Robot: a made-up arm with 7 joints. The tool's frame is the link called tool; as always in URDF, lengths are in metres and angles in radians.
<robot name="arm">
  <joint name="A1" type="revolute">
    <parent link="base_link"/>
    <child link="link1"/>
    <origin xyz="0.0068 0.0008 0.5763"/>
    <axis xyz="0 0 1"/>
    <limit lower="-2.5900" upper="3.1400" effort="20" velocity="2.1"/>
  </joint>
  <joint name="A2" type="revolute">
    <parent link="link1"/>
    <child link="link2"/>
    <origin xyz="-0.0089 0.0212 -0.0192"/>
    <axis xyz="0 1 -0.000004"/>
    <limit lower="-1.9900" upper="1.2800" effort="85" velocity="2.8"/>
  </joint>
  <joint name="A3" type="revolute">
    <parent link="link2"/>
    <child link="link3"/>
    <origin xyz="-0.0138 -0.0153 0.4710"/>
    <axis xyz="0 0 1"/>
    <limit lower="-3.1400" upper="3.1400" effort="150" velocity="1.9"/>
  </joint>
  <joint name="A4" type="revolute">
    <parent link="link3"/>
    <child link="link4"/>
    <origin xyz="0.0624 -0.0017 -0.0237"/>
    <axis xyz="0 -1 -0.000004"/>
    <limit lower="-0.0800" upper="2.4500" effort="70" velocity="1.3"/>
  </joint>
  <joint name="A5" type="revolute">
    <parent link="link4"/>
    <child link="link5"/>
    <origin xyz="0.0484 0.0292 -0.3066"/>
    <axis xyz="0 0.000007 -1"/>
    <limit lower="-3.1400" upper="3.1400" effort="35" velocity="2.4"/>
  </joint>
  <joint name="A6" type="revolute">
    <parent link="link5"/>
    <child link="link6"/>
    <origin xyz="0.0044 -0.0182 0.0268"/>
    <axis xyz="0 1 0.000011"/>
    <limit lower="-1.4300" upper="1.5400" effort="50" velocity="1.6"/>
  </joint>
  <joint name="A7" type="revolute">
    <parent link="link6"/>
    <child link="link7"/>
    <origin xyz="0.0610 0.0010 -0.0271"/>
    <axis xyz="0 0.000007 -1"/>
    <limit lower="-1.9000" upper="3.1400" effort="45" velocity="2.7"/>
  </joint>
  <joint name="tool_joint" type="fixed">
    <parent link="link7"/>
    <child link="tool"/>
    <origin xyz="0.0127 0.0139 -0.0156" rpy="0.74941 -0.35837 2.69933"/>
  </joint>
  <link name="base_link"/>
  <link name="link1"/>
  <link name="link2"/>
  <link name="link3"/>
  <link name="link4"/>
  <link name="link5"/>
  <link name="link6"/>
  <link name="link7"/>
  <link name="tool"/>
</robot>
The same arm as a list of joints. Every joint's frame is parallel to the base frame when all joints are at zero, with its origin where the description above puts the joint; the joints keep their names.
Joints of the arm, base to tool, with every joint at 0 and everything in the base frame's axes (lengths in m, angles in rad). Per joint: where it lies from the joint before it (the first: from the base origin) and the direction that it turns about. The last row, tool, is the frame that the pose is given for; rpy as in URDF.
A1: origin 0.0068 0.0008 0.5763 axis 0 0 1
A2: origin -0.0089 0.0212 -0.0192 axis 0 1 0
A3: origin -0.0138 -0.0153 0.471 axis 0 0 1
A4: origin 0.0624 -0.0017 -0.0237 axis 0 -1 0
A5: origin 0.0484 0.0292 -0.3066 axis 0 0 -1
A6: origin 0.0044 -0.0182 0.0268 axis 0 1 0
A7: origin 0.061 0.001 -0.0271 axis 0 0 -1
tool: origin 0.0127 0.0139 -0.0156 rpy 0.7494 -0.3584 2.6993
Joint limits (rad, base to tool): -2.59..3.14 -1.99..1.28 -3.14..3.14 -0.08..2.45 -3.14..3.14 -1.43..1.54 -1.9..3.14

